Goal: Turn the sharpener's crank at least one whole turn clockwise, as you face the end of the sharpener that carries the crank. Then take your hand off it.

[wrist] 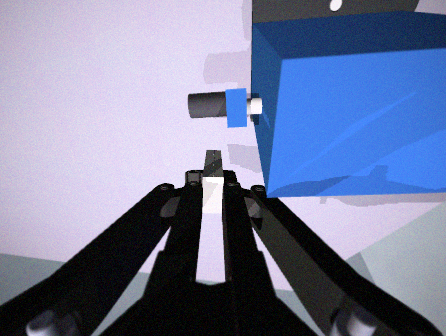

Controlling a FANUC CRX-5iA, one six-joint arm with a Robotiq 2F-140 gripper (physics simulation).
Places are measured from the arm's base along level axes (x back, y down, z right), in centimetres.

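Pixels of known places: gripper, fingertip midpoint: point(213, 163).
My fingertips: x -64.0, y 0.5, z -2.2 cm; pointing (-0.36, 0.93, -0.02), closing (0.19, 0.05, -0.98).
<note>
Behind a point stands the place of what it marks.
The blue sharpener point(350, 120) {z -6.3, x -53.2, y -7.6 cm} fills the upper right of the wrist view. Its crank sticks out from its left side: a white shaft point(255, 106) {z -3.3, x -55.3, y -3.5 cm}, a blue crank arm point(236, 108) and a dark cylindrical handle point(207, 105) {z -0.4, x -58.0, y 0.9 cm} that points left. My gripper point(213, 163) {z -2.2, x -64.0, y 0.5 cm} is shut with nothing between its fingers. Its fingertips show just below the crank handle and arm in the view, with a gap between them, and left of the sharpener's body. How far the fingertips are from the crank in depth, I cannot tell.
A dark plate point(300, 11) {z -6.0, x -50.2, y 4.4 cm} with a white round spot point(336, 4) {z -8.3, x -49.1, y 4.2 cm} shows on the sharpener's far side. The pale table top point(100, 150) {z 12.5, x -69.9, y 5.2 cm} lies under everything, with shadows of the crank and sharpener. Grey-green floor shows beyond its edge at the lower left and lower right.
</note>
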